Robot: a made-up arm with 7 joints. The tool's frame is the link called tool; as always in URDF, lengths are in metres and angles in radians.
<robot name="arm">
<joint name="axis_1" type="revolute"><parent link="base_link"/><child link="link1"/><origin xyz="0 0 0.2"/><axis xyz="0 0 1"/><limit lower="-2.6" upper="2.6" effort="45" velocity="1.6"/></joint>
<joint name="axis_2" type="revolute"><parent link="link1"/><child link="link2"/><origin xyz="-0.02 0.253 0.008" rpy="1.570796 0 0"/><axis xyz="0 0 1"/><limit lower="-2.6" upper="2.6" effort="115" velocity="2"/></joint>
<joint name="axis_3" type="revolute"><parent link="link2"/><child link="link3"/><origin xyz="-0.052 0.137 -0.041" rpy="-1.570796 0 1.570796"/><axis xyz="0 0 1"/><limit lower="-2.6" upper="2.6" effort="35" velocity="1.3"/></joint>
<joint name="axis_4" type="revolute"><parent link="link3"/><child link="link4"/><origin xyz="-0.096 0.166 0.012" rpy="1.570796 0 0"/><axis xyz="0 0 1"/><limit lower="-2.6" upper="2.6" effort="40" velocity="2.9"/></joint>
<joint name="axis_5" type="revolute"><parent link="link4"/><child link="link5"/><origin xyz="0.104 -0.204 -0.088" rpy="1.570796 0 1.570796"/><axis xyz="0 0 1"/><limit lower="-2.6" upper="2.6" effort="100" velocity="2.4"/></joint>
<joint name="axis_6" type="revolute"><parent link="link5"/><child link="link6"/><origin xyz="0.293 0.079 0.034" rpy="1.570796 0 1.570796"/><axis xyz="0 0 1"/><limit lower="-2.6" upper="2.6" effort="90" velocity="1.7"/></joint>
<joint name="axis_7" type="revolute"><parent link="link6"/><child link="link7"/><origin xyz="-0.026 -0.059 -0.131" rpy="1.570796 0 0"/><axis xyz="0 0 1"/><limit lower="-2.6" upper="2.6" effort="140" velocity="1.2"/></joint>
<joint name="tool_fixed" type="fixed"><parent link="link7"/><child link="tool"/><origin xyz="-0.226 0.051 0.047" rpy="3.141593 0 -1.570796"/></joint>
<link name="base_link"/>
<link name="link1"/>
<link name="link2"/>
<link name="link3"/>
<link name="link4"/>
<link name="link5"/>
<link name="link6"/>
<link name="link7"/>
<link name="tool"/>
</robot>
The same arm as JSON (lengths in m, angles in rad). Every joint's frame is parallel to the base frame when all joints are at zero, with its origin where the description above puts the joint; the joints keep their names.
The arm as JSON. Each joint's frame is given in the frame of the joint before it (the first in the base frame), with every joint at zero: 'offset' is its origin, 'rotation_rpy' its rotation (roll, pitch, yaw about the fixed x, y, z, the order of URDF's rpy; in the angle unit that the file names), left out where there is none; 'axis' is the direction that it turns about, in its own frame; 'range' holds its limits. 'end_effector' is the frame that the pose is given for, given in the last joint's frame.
{"length_unit": "m", "angle_unit": "rad", "chain": [
  {"id": "axis_1", "offset": [0.0, 0.0, 0.2], "axis": [0.0, 0.0, 1.0], "range": [-2.6, 2.6]},
  {"id": "axis_2", "offset": [-0.02, 0.253, 0.008], "axis": [0.0, -1.0, 0.0], "range": [-2.6, 2.6]},
  {"id": "axis_3", "offset": [-0.052, 0.041, 0.137], "axis": [-1.0, 0.0, 0.0], "range": [-2.6, 2.6]},
  {"id": "axis_4", "offset": [-0.012, 0.166, -0.096], "axis": [0.0, -1.0, 0.0], "range": [-2.6, 2.6]},
  {"id": "axis_5", "offset": [0.204, 0.088, 0.104], "axis": [0.0, 0.0, 1.0], "range": [-2.6, 2.6]},
  {"id": "axis_6", "offset": [-0.293, -0.079, 0.034], "axis": [-1.0, 0.0, 0.0], "range": [-2.6, 2.6]},
  {"id": "axis_7", "offset": [0.131, 0.026, -0.059], "axis": [0.0, 0.0, -1.0], "range": [-2.6, 2.6]}
], "end_effector": {"offset": [-0.051, 0.226, -0.047], "rotation_rpy": [0.0, 0.0, 0.0]}}

